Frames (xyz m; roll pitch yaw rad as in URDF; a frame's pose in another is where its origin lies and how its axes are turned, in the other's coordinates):
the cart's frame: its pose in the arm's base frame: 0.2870 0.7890 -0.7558 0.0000 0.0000 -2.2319
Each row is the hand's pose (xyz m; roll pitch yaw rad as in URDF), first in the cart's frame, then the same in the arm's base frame.
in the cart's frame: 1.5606 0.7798 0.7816 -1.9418 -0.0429 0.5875
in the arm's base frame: -0.0557 -0.9216 0.0258 -1.9418 -0.0429 -1.6444
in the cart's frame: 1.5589 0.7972 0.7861 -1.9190 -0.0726 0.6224
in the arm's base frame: -0.0409 -0.9309 0.0303 -1.9190 -0.0726 -1.6095
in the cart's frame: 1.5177 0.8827 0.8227 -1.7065 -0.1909 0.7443
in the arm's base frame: 0.0519 -0.9509 0.0669 -1.7065 -0.1909 -1.4876
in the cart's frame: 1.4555 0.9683 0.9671 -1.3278 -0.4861 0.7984
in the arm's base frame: 0.1576 -0.9544 0.2113 -1.3278 -0.4861 -1.4335
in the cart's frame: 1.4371 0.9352 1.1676 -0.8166 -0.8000 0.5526
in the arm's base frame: 0.1428 -0.9195 0.4118 -0.8166 -0.8000 -1.6793
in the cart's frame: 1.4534 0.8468 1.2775 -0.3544 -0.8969 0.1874
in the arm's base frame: 0.0630 -0.8781 0.5217 -0.3544 -0.8969 -2.0445
